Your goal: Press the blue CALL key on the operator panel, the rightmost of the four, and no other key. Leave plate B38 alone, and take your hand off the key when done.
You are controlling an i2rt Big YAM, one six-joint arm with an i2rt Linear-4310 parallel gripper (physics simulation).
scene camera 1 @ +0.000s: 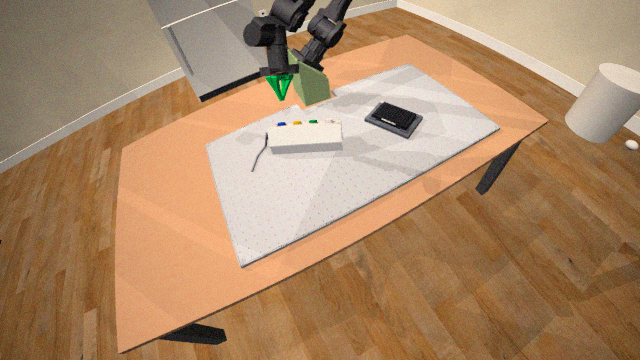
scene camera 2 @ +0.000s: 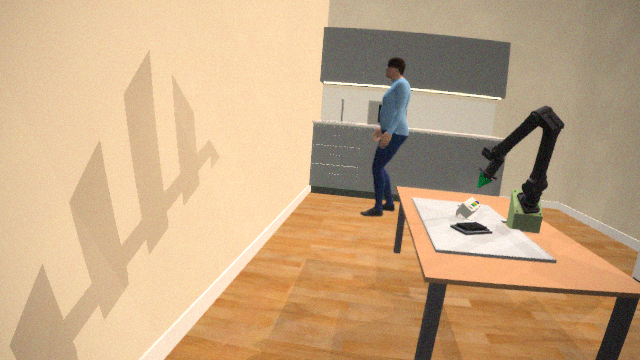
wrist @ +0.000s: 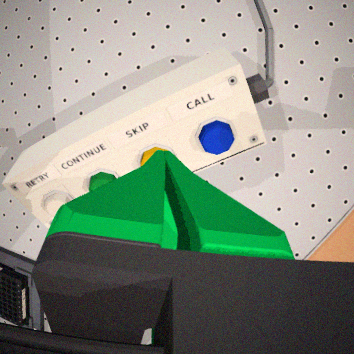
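Pixels of known places: gripper, fingertip midpoint: (scene camera 1: 282, 100) (scene camera 2: 478, 187) (wrist: 160, 162); arm's base, origin of the base link: (scene camera 1: 306, 61) (scene camera 2: 527, 203).
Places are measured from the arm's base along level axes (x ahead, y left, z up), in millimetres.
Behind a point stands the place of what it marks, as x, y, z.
Note:
The cream operator panel (scene camera 1: 306, 139) {282, -183, -78} (scene camera 2: 466, 209) {303, -72, -74} (wrist: 235, 107) {186, -242, -58} stands on the perforated board. Its blue CALL key (scene camera 1: 281, 124) {195, -218, -55} (wrist: 216, 137) {186, -216, -57} is the rightmost in the wrist view. The yellow SKIP key (wrist: 152, 155) is partly hidden by the fingertips; the green CONTINUE key (scene camera 1: 313, 121) {252, -136, -54} (wrist: 102, 181) {244, -140, -54} and white RETRY key (wrist: 56, 201) {273, -100, -54} lie to its left. My gripper (scene camera 1: 282, 99) {201, -198, 29} (scene camera 2: 480, 186) {201, -198, 29} (wrist: 160, 162) {201, -198, 29} is shut and empty, its green fingertips raised above the panel, apart from the keys. A dark plate (scene camera 1: 395, 119) {361, 104, -105} (scene camera 2: 471, 228) {364, 168, -103} (wrist: 14, 292) {301, 92, -106} lies on the board; its label is not readable.
The grey-white board (scene camera 1: 280, 210) {417, -357, -127} (scene camera 2: 520, 250) {213, 361, -127} lies on the orange table (scene camera 1: 165, 210) {182, -674, -140} (scene camera 2: 575, 265) {19, 471, -140}. A grey cable (scene camera 1: 258, 156) {198, -324, -125} (wrist: 270, 45) {188, -313, -120} leaves the panel's CALL end. The green arm base (scene camera 1: 314, 87) {74, -23, -69} (scene camera 2: 524, 221) {27, 45, -86} stands behind the board. A person (scene camera 2: 395, 110) stands beyond the table.

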